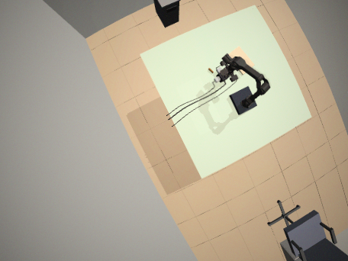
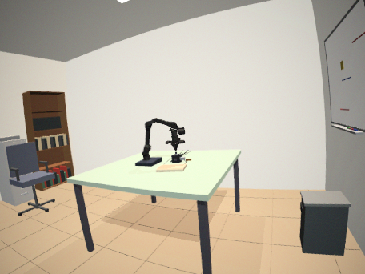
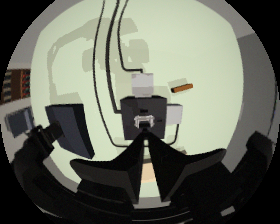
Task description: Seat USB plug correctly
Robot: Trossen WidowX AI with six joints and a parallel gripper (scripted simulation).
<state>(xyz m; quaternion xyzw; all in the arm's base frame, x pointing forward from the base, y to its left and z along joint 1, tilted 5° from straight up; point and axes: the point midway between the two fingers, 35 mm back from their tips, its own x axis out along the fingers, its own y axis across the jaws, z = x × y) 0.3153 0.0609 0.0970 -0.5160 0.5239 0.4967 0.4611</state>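
My gripper tip is now 20 mm above the USB plug. Round my gripper tip: orange-brown stick: 100 mm ahead, 60 mm to the left, 110 mm below.
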